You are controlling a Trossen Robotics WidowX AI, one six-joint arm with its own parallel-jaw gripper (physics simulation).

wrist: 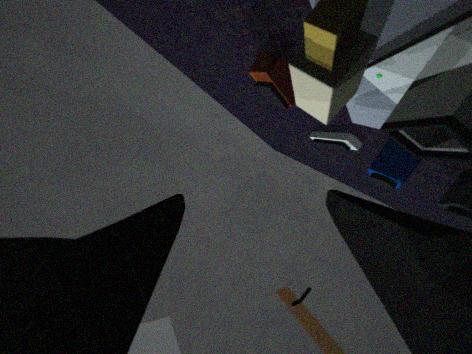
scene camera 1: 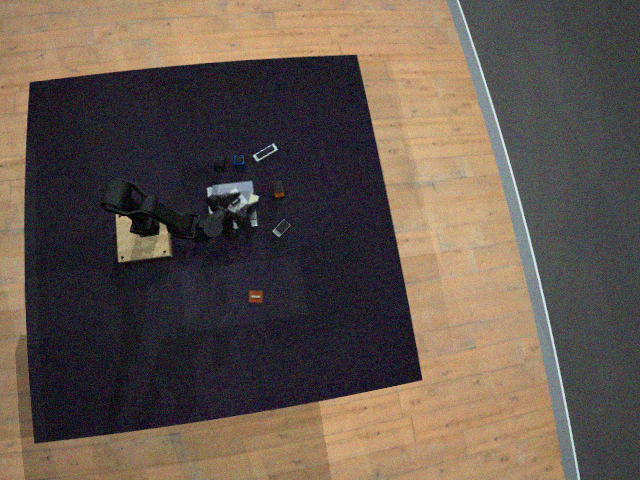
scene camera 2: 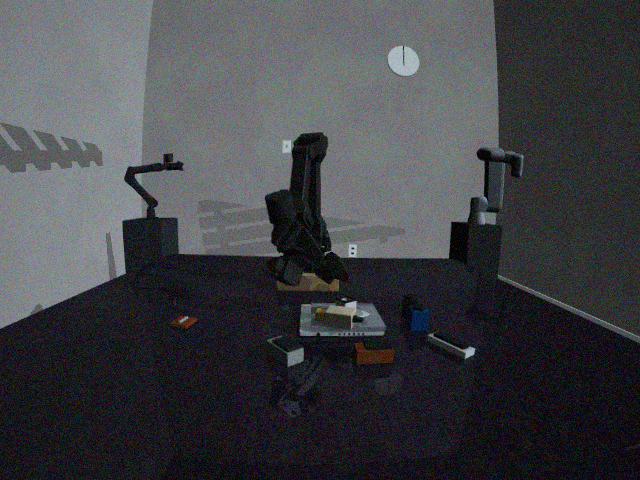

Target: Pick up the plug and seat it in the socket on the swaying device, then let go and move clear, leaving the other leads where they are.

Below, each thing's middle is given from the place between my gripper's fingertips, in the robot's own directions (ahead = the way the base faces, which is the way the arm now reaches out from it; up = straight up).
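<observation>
Grey plug (scene camera 2: 287, 351), from my hand 10 cm ahead, 9 cm to the right, 11 cm below. Blue block (wrist: 393, 165), from my hand 17 cm to the left, 1 cm behind, 10 cm below. Device (scene camera 2: 372, 321), my gripper 5 cm past it, 3 cm to the right of it, 9 cm above it.
</observation>
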